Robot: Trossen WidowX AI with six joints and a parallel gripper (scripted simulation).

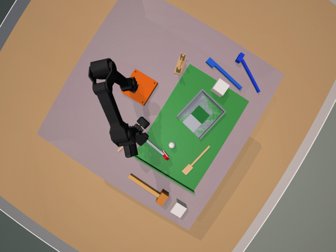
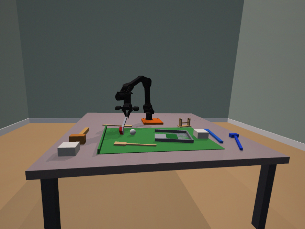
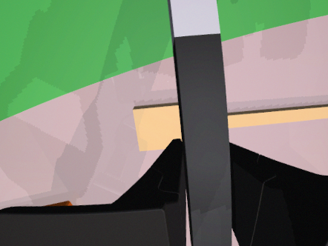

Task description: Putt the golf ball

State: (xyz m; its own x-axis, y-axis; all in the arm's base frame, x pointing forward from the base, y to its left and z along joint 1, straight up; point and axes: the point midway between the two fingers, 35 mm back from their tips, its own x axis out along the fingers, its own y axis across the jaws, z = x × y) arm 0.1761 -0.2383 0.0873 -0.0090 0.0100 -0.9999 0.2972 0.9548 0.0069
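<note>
Now: the red putter 120 mm ahead of my gripper tip and 30 mm to the right of it. From my gripper tip the other things lie so: wooden stand 40 mm ahead, 510 mm to the left, 40 mm below; white golf ball 230 mm ahead, 10 mm to the left, 50 mm below.
</note>
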